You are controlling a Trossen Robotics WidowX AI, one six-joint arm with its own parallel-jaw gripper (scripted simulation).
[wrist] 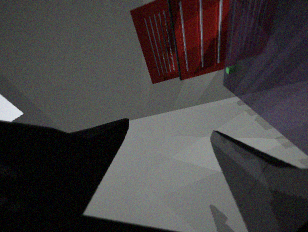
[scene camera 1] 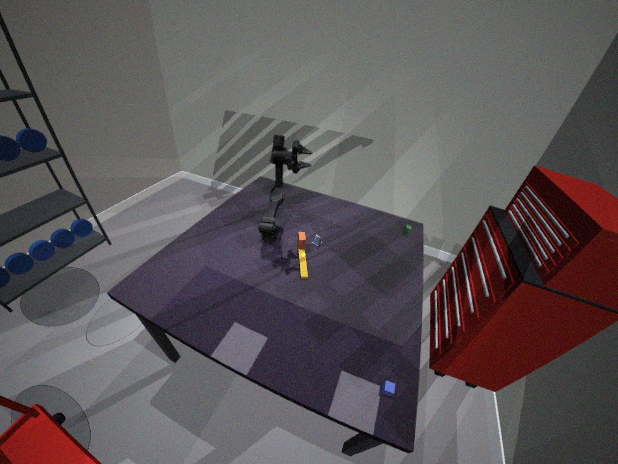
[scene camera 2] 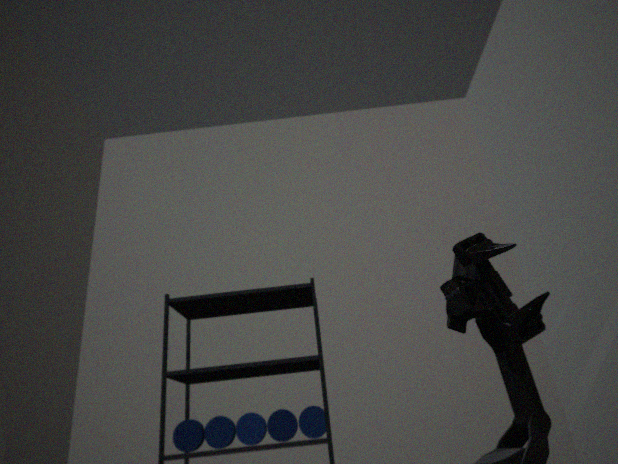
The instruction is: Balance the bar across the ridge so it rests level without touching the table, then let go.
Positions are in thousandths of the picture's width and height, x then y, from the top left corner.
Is my gripper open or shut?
Open.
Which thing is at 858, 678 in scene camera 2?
My gripper.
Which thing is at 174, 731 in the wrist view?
My gripper.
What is my gripper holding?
Nothing.
